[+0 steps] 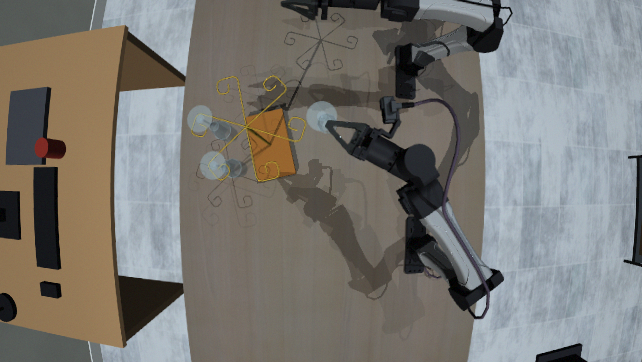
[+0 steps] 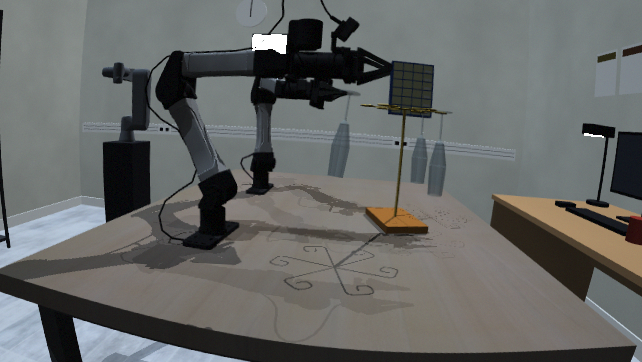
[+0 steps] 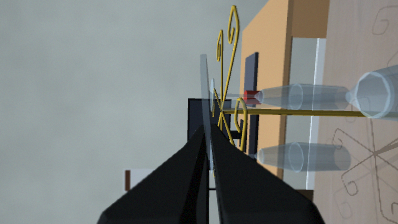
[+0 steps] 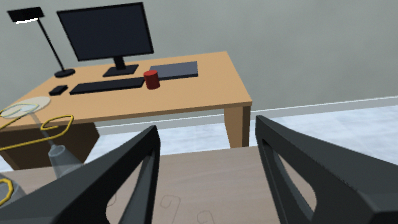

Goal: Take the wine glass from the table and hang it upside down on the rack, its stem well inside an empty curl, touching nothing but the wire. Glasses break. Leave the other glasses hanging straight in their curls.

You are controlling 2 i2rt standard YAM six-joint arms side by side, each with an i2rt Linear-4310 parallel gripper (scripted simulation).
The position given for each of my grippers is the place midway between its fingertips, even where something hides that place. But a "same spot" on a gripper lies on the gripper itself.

My left gripper shows in image 1 [326, 123], in image 2 and in image 3; in image 4 it is out of frame. A wine glass shows in image 1, in image 2 [437, 167], in image 3 and in image 4 [63, 161]. One and the same spot on the wine glass: [image 1: 200, 118] is [image 3: 211, 92]. The same spot on my left gripper: [image 3: 241, 183] is [image 2: 323, 92].
